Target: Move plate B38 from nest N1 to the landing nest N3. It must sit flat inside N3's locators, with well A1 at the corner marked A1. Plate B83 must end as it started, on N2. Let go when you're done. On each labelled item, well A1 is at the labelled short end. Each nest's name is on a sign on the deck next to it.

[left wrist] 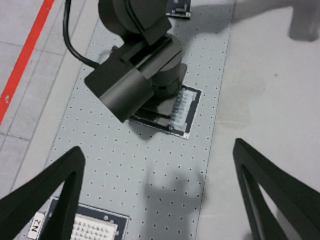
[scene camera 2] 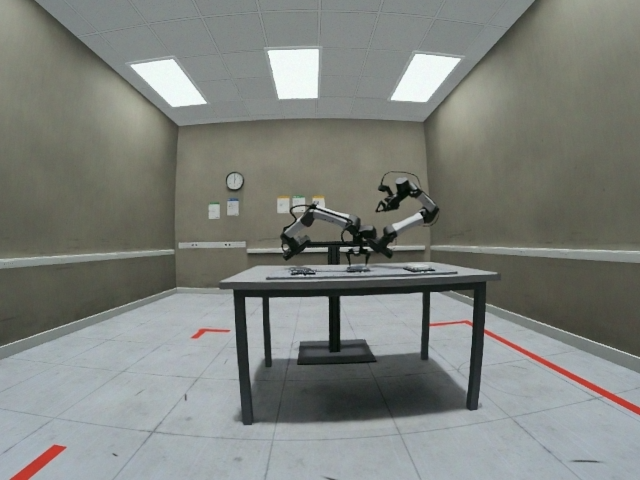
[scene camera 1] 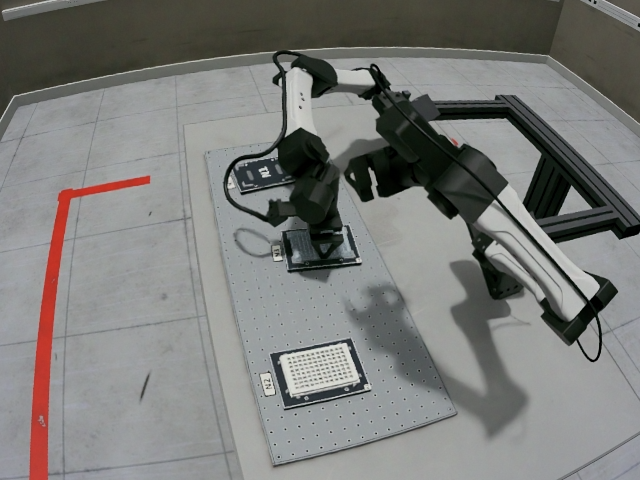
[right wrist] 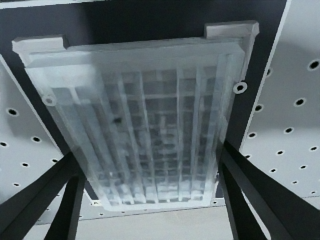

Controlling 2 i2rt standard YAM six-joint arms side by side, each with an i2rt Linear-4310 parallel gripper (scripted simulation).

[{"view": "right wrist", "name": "my right gripper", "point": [149,148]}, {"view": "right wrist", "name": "clear plate B38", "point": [146,121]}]
